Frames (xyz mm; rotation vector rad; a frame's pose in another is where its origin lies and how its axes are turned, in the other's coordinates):
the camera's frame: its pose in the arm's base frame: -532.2 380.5 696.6 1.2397 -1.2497 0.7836
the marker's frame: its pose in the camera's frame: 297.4 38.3 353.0 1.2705 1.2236 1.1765
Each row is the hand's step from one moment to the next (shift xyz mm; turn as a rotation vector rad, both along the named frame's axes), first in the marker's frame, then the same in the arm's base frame.
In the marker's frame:
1: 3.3 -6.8 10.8 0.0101 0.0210 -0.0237
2: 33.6 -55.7 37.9 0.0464 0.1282 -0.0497
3: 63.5 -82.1 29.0 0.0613 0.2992 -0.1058
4: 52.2 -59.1 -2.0 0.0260 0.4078 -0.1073
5: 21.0 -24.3 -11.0 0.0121 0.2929 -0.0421
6: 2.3 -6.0 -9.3 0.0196 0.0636 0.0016
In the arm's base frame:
1: 1.1 5.8 11.8 -0.0201 -0.0151 -0.0217
2: -9.6 55.7 49.8 -0.0853 -0.1084 -0.0452
3: -33.9 88.5 51.3 -0.1522 -0.2637 -0.1084
4: -36.1 68.1 16.7 -0.1442 -0.3760 -0.1278
5: -16.9 29.3 -3.0 -0.0888 -0.2761 -0.0600
6: -3.1 7.5 -7.8 -0.0326 -0.0580 0.0018

